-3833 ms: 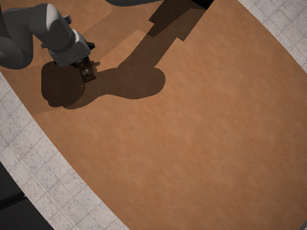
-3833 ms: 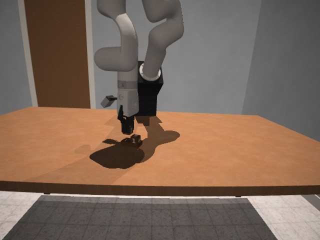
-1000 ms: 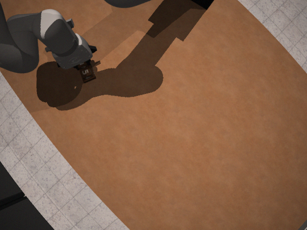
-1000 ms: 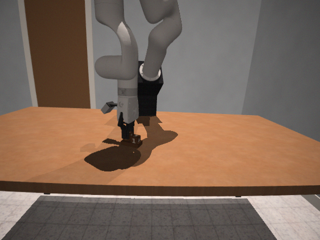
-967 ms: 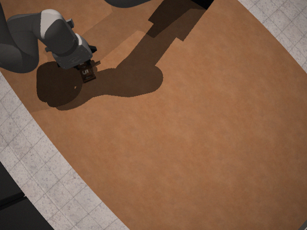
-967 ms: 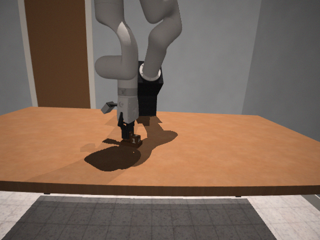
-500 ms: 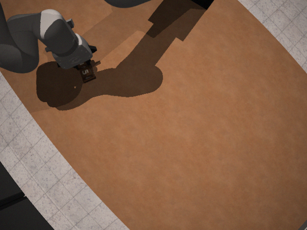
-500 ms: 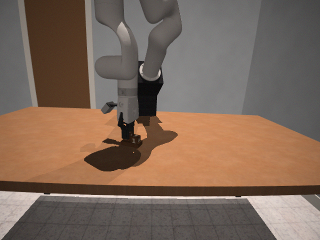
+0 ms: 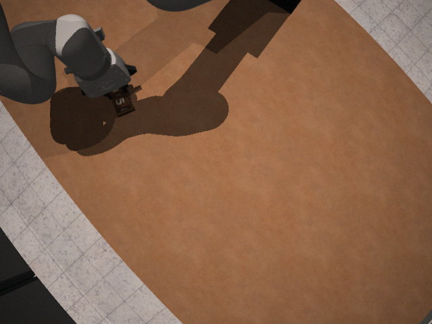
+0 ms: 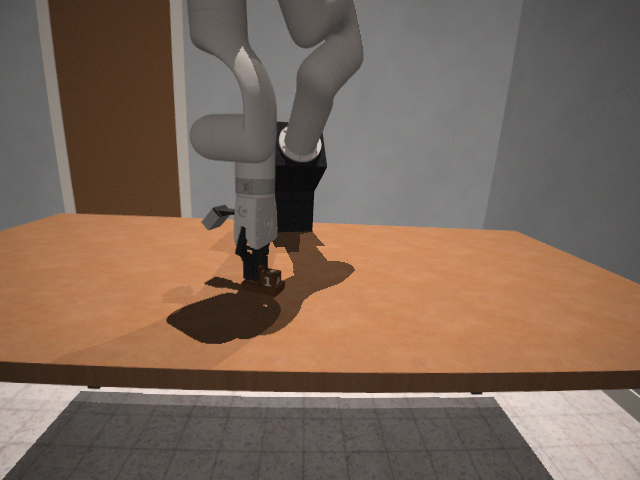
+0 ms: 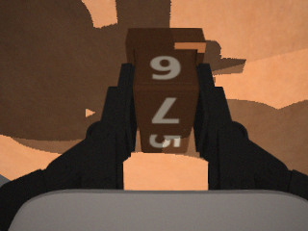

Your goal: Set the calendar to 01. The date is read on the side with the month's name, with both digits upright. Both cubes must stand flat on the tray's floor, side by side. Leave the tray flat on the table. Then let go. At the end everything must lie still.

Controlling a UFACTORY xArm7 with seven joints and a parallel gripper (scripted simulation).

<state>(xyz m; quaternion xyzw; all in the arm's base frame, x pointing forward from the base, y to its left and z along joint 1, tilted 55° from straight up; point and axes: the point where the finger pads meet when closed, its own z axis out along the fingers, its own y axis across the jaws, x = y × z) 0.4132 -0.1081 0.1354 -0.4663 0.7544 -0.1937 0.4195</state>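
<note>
My gripper is now 10 mm short of the calendar tray, 20 mm to the right of it and 40 mm above it. From my hand the other things lie so: cube 10 mm below.
</note>
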